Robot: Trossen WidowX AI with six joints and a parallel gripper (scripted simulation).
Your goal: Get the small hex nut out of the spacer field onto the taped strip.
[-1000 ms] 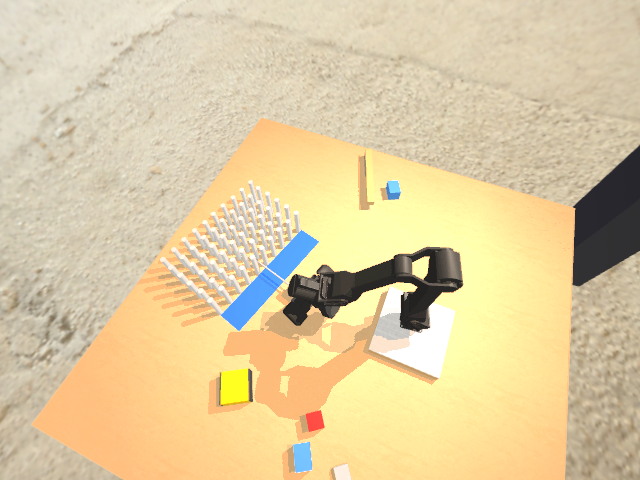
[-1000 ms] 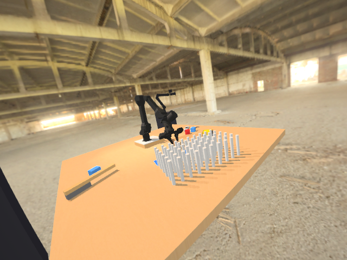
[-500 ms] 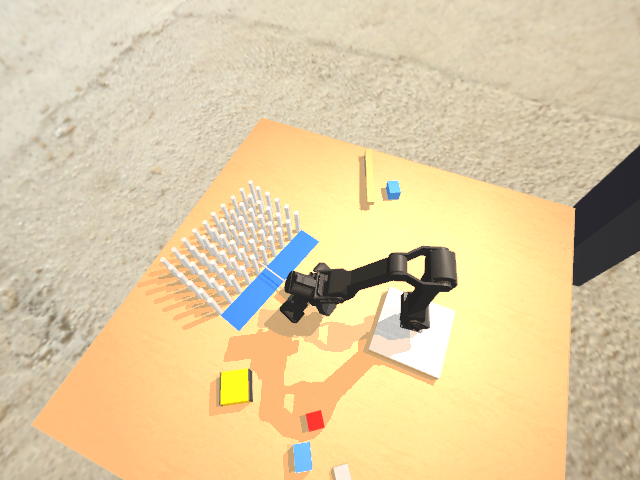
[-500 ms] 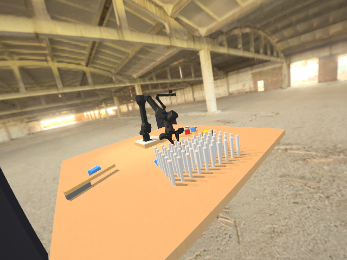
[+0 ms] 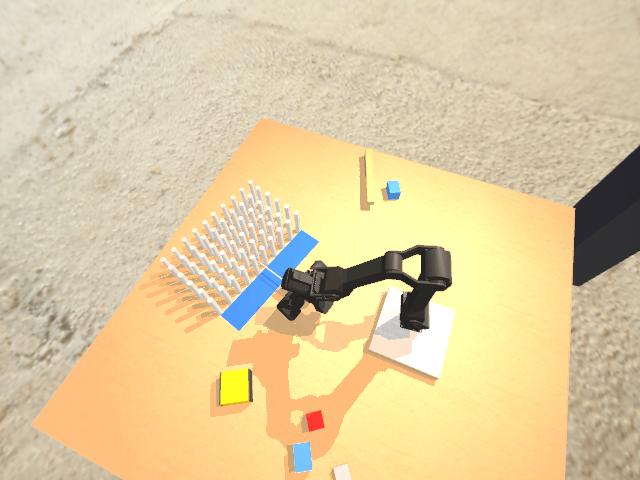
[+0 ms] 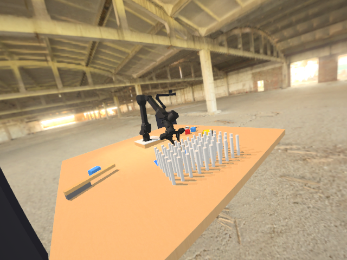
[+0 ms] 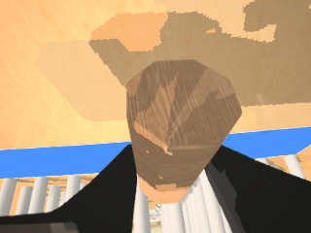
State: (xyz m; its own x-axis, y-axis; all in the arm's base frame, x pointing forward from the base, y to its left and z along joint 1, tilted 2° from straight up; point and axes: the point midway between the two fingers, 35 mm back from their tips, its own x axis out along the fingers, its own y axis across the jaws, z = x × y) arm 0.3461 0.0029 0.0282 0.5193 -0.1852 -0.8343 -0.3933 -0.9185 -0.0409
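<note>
Right now the blue taped strip is 90 mm ahead of my gripper tip, 40 mm to the right of it and 30 mm below it. Round my gripper tip: hook tool: 90 mm ahead, 40 mm to the right; red block: 330 mm to the left, 160 mm behind, 10 mm below; hex nut: 250 mm ahead, 110 mm to the right, 30 mm below.
</note>
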